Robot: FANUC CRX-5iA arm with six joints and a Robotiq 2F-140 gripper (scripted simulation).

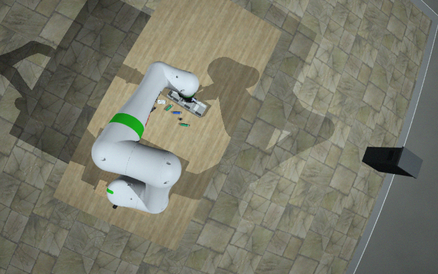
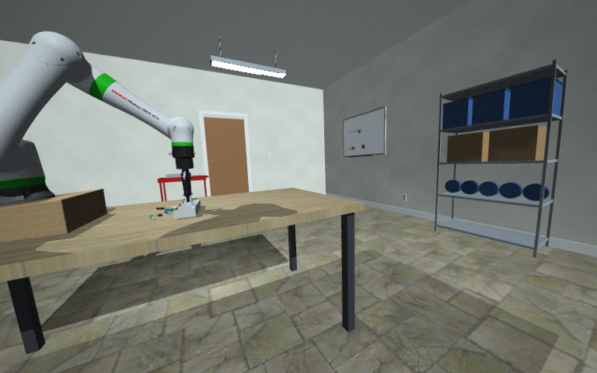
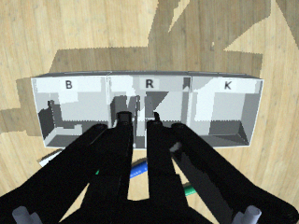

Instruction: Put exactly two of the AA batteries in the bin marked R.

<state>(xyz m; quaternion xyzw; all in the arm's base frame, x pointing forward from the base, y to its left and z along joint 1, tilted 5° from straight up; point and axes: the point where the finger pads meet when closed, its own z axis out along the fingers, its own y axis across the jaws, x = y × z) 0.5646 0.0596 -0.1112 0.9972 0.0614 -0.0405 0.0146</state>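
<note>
My gripper is now 3 cm above the grey bin and 1 cm to the left of it. Round my hand: blue AA battery (10 cm behind, 4 cm below); white domino (12 cm to the left, 10 cm behind, 4 cm below); small black round part (12 cm behind, 5 cm to the right, 5 cm below).
</note>
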